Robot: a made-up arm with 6 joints. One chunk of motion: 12 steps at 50 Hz.
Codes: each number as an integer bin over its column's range. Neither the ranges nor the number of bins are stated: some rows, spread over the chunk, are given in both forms.
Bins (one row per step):
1: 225 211 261 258 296 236
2: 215 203 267 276 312 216
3: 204 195 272 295 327 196
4: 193 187 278 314 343 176
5: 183 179 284 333 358 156
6: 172 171 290 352 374 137
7: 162 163 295 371 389 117
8: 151 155 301 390 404 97
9: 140 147 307 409 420 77
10: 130 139 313 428 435 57
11: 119 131 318 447 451 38
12: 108 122 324 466 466 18
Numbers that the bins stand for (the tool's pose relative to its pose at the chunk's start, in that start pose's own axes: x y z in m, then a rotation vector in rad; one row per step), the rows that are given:
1: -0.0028 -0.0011 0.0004 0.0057 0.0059 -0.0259
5: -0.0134 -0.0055 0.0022 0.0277 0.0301 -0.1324
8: -0.0216 -0.0088 0.0036 0.0445 0.0481 -0.2109
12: -0.0325 -0.0133 0.0054 0.0668 0.0724 -0.3160
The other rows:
2: -0.0053 -0.0022 0.0009 0.0110 0.0121 -0.0526
3: -0.0081 -0.0033 0.0013 0.0166 0.0180 -0.0792
4: -0.0109 -0.0044 0.0018 0.0222 0.0242 -0.1058
6: -0.0162 -0.0066 0.0027 0.0333 0.0364 -0.1577
7: -0.0188 -0.0077 0.0031 0.0389 0.0423 -0.1843
9: -0.0244 -0.0099 0.0040 0.0501 0.0544 -0.2375
10: -0.0269 -0.0110 0.0045 0.0556 0.0603 -0.2641
11: -0.0297 -0.0121 0.0049 0.0612 0.0665 -0.2894

